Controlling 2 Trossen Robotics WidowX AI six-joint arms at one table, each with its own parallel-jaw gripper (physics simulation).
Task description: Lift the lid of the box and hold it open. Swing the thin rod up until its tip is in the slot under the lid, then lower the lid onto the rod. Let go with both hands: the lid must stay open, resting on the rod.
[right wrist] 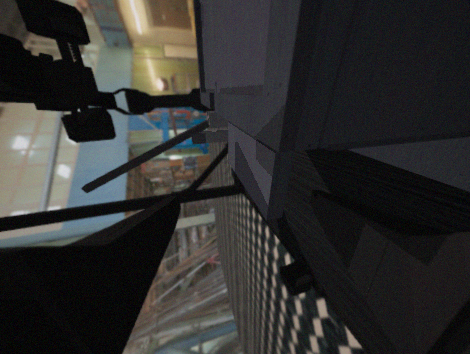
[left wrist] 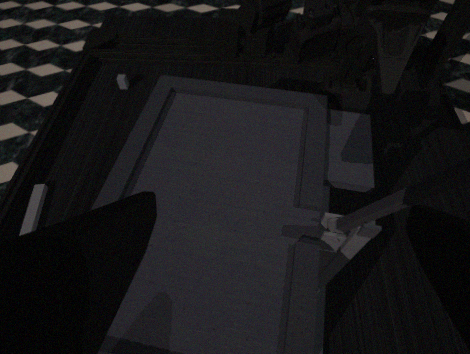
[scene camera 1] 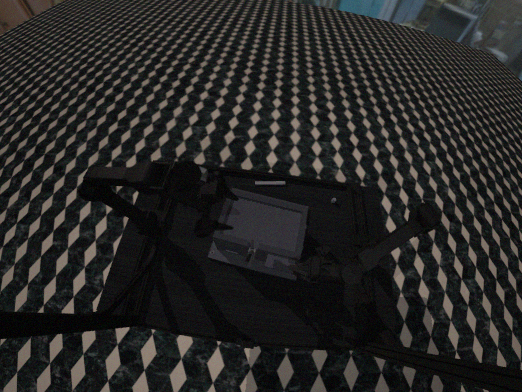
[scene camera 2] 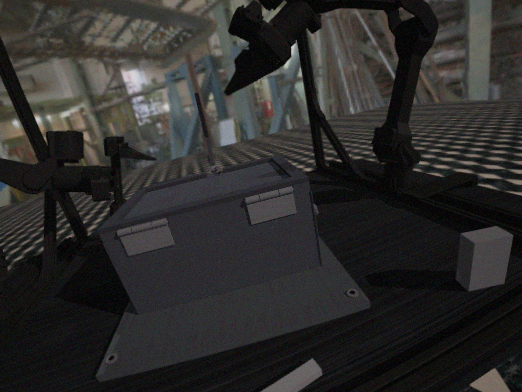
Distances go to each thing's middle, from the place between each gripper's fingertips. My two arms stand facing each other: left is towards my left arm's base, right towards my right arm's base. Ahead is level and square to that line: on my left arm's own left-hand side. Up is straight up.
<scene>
My left gripper is now 10 cm past the thin rod [right wrist: 183, 136], 6 cm to the left of it and 7 cm above it. Also, from my left hand: lid [scene camera 1: 277, 228] (2 cm ahead, 9 cm to the right, 16 cm below).
Right now the lid is 14 cm ahead of my right hand, 10 cm to the left of it and 2 cm below it. Also, from my right hand: thin rod (13 cm to the left, 8 cm above, 1 cm ahead).
</scene>
